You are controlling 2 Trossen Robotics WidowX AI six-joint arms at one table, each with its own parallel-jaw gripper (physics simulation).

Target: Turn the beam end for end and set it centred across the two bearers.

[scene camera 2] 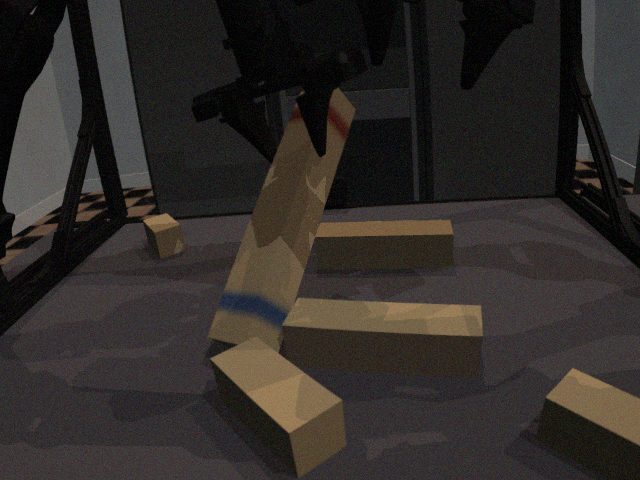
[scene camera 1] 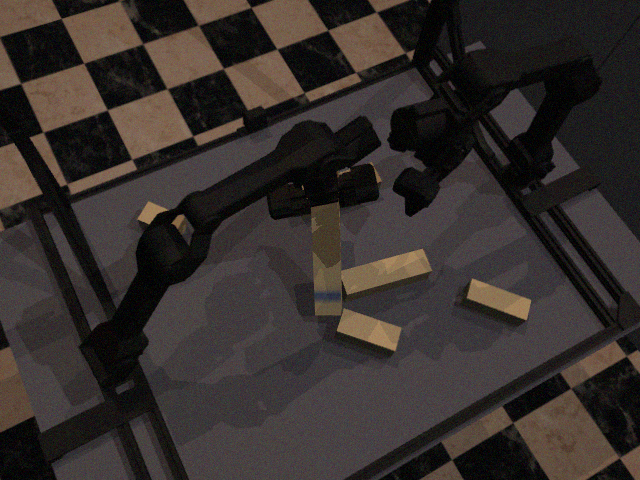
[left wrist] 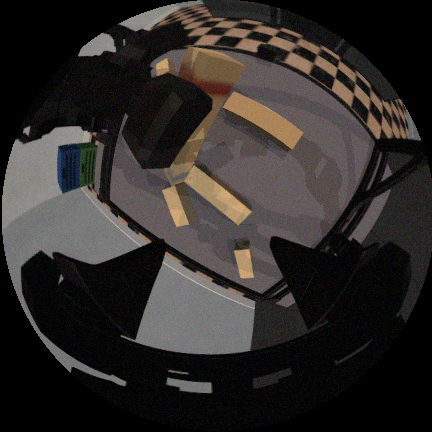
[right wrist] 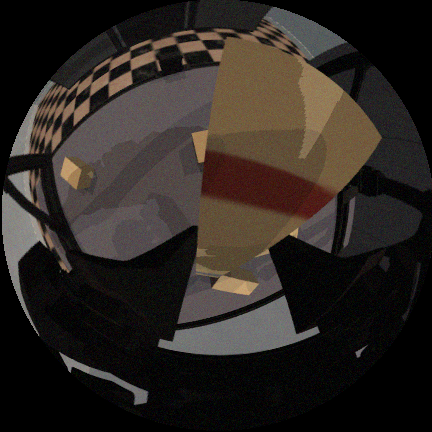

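Seen in the pictures: left gripper, between the fingertips: (scene camera 2: 424, 77) (left wrist: 218, 243); right gripper, between the fingertips: (scene camera 2: 299, 160) (scene camera 1: 325, 208) (right wrist: 232, 231); left arm's base, origin of its link: (scene camera 1: 518, 175) (left wrist: 336, 240); right arm's base, origin of its link: (scene camera 1: 116, 367).
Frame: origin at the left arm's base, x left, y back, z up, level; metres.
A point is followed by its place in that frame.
Note:
The pale beam (scene camera 1: 326, 248) @(y -0.493, x 0.001, z 0.109 m) (scene camera 2: 279, 222) @(y -0.482, x 0.016, z 0.105 m) (left wrist: 212, 72) @(y -0.424, x -0.100, z 0.202 m) (right wrist: 270, 130) slants steeply, its red-banded end up and its blue-banded end low beside the near bearer. My right gripper (scene camera 1: 324, 191) (scene camera 2: 296, 156) @(y -0.467, x -0.058, z 0.147 m) (right wrist: 232, 231) @(y -0.467, x -0.058, z 0.147 m) is shut on it near the red band. Whether the low end touches the table is unclear. The near bearer (scene camera 1: 386, 272) @(y -0.388, x 0.072, z 0.028 m) (scene camera 2: 382, 343) @(y -0.390, x 0.094, z 0.016 m) (left wrist: 218, 195) @(y -0.383, x 0.067, z 0.028 m) and the far bearer (scene camera 2: 385, 250) @(y -0.378, x -0.117, z 0.007 m) (left wrist: 265, 120) @(y -0.369, x -0.136, z 0.028 m) lie roughly parallel in scene camera 2; the far one is mostly hidden in scene camera 1. My left gripper (scene camera 1: 403, 178) (scene camera 2: 423, 75) @(y -0.342, x 0.035, z 0.233 m) (left wrist: 218, 243) @(y -0.342, x 0.035, z 0.233 m) is open and empty, raised to the picture's right of the beam.
A short block (scene camera 1: 369, 330) @(y -0.478, x 0.158, z 0.030 m) (scene camera 2: 279, 384) @(y -0.469, x 0.163, z 0.031 m) (left wrist: 177, 206) @(y -0.471, x 0.151, z 0.031 m) (right wrist: 235, 285) @(y -0.479, x 0.153, z 0.031 m) lies close by the beam's blue end. Another block (scene camera 1: 497, 300) @(y -0.222, x 0.219, z 0.025 m) (scene camera 2: 594, 413) @(y -0.244, x 0.210, z 0.025 m) (left wrist: 244, 262) @(y -0.222, x 0.210, z 0.025 m) lies at the right. A further block (scene camera 1: 149, 214) @(y -0.748, x -0.248, z 0.025 m) (scene camera 2: 164, 235) @(y -0.712, x -0.195, z 0.016 m) (right wrist: 75, 172) @(y -0.709, x -0.218, z 0.025 m) lies at the far left, partly behind the right arm in scene camera 1.

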